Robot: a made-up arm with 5 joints.
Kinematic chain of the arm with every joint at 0, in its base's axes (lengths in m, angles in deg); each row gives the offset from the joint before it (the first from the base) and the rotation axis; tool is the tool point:
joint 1: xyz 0 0 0.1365 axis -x
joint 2: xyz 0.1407 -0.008 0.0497 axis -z
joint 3: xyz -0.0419 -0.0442 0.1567 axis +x
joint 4: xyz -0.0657 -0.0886 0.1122 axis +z
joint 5: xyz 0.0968 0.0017 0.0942 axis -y
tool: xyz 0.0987 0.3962 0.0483
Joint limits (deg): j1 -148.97..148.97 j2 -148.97..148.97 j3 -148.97..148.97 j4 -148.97..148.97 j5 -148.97..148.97
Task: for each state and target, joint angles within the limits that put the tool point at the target. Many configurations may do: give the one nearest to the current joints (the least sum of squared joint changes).
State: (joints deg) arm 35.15 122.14 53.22 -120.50 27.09
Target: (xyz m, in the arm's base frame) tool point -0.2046 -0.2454 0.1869
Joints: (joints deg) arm 50.52 98.97 92.47 -103.47 18.22
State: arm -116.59 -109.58 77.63 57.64 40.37
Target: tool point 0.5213 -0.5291 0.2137
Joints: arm -92.78 -130.06 92.76 27.73 35.12
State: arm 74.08 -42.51 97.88 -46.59 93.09
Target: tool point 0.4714 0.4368 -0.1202
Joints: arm 121.15 -69.89 79.96 -22.82 75.62
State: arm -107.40 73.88 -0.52 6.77 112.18
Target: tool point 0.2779 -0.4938 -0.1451
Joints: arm -126.80 72.45 18.63 -9.12 114.96
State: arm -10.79 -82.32 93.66 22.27 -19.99
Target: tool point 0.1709 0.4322 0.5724
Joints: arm 44.57 -86.01 55.23 11.86 -18.84
